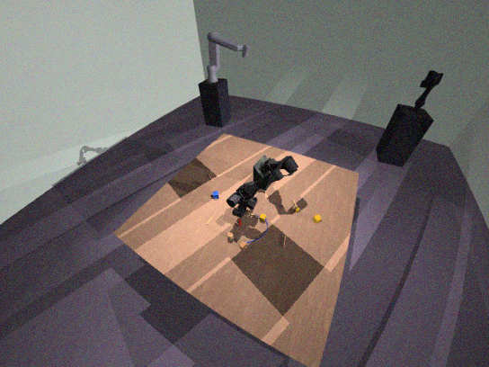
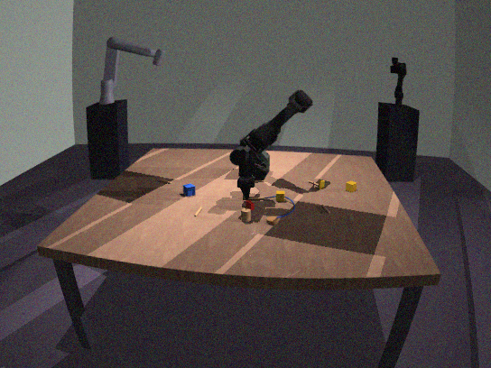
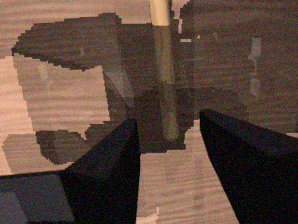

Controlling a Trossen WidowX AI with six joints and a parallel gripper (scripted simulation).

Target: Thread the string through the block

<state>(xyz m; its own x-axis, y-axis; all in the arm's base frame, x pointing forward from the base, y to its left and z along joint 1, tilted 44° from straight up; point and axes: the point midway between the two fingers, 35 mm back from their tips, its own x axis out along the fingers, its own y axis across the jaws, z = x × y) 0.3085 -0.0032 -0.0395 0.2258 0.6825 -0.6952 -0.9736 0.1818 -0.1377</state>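
Now: the red piece 9 cm ahead of my gripper tip, 1 cm to the left of it and 1 cm above it. From my gripper tip the other things lie so: blue cube: 5 cm behind, 23 cm to the right, 1 cm above; wooden cylinder: 19 cm ahead, 1 cm to the right, 1 cm above; round wooden button: 21 cm ahead, 8 cm to the left.
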